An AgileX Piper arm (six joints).
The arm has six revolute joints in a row. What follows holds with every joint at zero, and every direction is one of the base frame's. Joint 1 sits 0.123 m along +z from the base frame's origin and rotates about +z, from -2.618 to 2.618 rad. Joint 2 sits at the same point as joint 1 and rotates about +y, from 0 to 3.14 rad. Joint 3 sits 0.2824 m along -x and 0.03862 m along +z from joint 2 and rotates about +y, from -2.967 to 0 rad. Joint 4 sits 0.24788 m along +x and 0.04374 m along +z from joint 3 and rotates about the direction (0.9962, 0, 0.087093), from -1.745 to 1.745 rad. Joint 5 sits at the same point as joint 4 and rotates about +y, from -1.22 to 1.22 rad. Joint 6 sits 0.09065 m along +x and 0.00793 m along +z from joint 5 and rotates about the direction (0.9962, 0, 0.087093), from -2.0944 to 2.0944 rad. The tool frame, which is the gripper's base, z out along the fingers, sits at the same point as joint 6; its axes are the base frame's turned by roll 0, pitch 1.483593 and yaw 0 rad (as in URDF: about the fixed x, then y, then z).
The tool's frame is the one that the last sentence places.
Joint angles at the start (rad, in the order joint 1, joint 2, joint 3, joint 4, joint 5, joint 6):
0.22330 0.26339 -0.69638 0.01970 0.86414 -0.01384
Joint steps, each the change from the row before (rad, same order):
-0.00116 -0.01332 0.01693 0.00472 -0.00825 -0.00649
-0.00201 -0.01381 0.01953 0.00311 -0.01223 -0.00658
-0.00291 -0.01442 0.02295 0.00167 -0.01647 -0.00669
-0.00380 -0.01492 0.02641 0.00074 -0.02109 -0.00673
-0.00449 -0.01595 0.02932 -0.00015 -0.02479 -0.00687
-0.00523 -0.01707 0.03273 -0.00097 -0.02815 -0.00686
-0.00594 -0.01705 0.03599 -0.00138 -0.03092 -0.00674
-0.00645 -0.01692 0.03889 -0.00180 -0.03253 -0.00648
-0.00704 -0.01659 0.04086 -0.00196 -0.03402 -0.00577
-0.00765 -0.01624 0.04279 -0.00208 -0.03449 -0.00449
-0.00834 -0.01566 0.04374 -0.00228 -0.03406 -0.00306
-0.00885 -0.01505 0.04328 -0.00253 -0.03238 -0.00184
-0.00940 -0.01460 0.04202 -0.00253 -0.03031 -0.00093
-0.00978 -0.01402 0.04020 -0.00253 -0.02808 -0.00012
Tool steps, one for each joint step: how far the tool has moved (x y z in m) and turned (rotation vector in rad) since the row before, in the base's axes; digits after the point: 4 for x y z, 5 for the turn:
-0.0008 0.0001 -0.0039 -0.00083 -0.00505 0.00319
-0.0005 0.0000 -0.0043 -0.00181 -0.00721 0.00141
0.0000 0.0000 -0.0049 -0.00278 -0.00889 -0.00035
0.0004 0.0000 -0.0056 -0.00323 -0.01067 -0.00188
0.0007 0.0000 -0.0061 -0.00377 -0.01263 -0.00312
0.0009 -0.0001 -0.0069 -0.00431 -0.01379 -0.00439
0.0014 -0.0001 -0.0077 -0.00477 -0.01331 -0.00543
0.0017 0.0000 -0.0085 -0.00531 -0.01191 -0.00623
0.0019 0.0000 -0.0091 -0.00508 -0.01097 -0.00708
0.0021 -0.0001 -0.0097 -0.00445 -0.00894 -0.00802
0.0022 -0.0001 -0.0102 -0.00376 -0.00675 -0.00904
0.0021 -0.0002 -0.0103 -0.00326 -0.00476 -0.00978
0.0019 -0.0003 -0.0102 -0.00270 -0.00335 -0.01038
0.0017 -0.0003 -0.0099 -0.00215 -0.00223 -0.01079

